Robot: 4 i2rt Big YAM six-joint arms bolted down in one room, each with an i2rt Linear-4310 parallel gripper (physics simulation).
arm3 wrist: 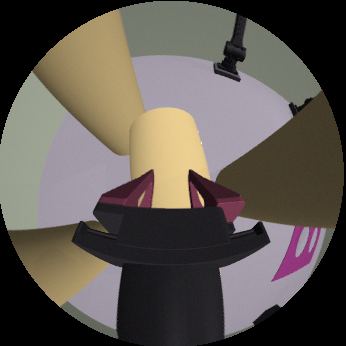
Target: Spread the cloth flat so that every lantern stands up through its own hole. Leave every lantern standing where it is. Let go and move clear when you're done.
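Observation:
My arm3 gripper (171, 172), with dark red fingers, is partly open in the lower middle of the arm3 wrist view. A gap shows between the fingertips, with no cloth in it. Behind them stands a cream lantern (167, 137), wider than the gap. More lanterns show: a tan one (95, 75) at the upper left, a dark brown-looking one (290, 175) at the right and a shaded one (50, 260) at the lower left. Part of the magenta cloth (287, 267), with rounded openings, shows at the lower right, partly behind the right lantern. The grippers of arm1, arm2 and arm4 do not show.
The lilac round table (175, 80) lies beneath the lanterns. A black jointed post on a base plate (227, 71) stands at its far edge. Another black fixture (299, 107) shows at the upper right, partly hidden by the right lantern. A dark block (267, 315) shows at the lower right edge.

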